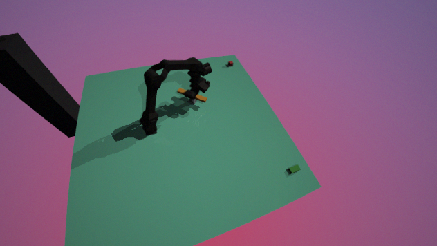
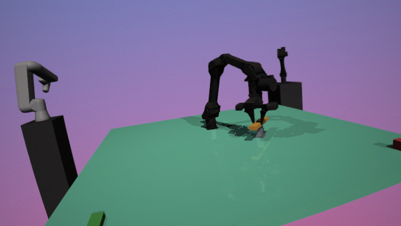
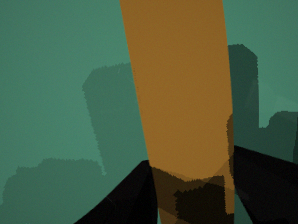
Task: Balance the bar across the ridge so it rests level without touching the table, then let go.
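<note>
The bar lies 20 mm behind my gripper tip and 20 mm to the left of it. The rest, counted from my gripper tip: red block (420 mm ahead, 360 mm to the left, 50 mm below); green block (420 mm ahead, 640 mm to the right, 60 mm below).
</note>
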